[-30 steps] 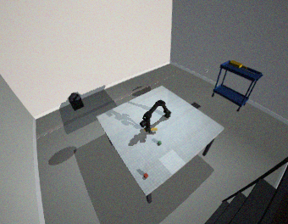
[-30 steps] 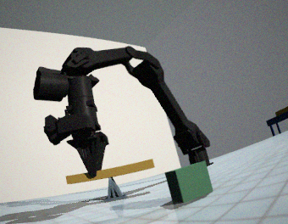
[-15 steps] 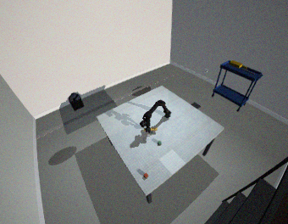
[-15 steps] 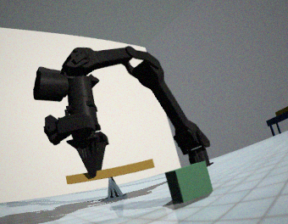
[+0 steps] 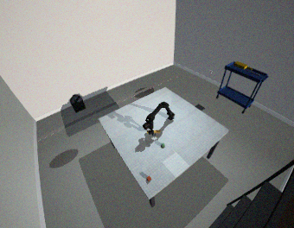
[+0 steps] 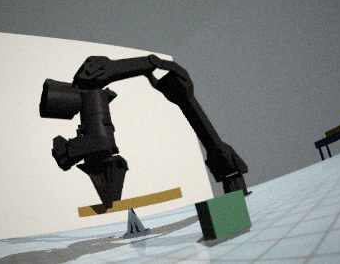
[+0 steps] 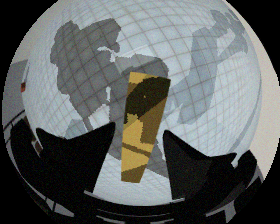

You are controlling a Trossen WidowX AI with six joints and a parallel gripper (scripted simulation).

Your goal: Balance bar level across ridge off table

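My gripper tip is now 20 mm past the yellow bar and 20 mm to the right of it. Round my gripper tip: green block: 220 mm to the left, 30 mm below; red object: 350 mm ahead, 440 mm to the left, 30 mm below.
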